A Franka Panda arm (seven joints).
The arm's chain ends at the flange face. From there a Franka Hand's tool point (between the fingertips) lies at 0.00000 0.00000 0.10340 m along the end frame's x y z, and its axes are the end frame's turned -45 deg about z.
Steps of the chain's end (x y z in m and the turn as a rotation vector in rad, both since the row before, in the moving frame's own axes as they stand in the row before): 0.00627, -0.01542, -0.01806, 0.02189, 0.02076, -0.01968; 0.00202, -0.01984, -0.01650, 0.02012, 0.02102, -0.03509; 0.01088, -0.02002, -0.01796, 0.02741, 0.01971, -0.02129
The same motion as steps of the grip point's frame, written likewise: 0.01845, -0.00658, -0.01811, 0.00080, 0.03016, -0.01968; 0.01847, -0.01259, -0.01654, -0.00064, 0.02909, -0.03509; 0.02529, -0.00706, -0.01802, 0.00544, 0.03332, -0.02129
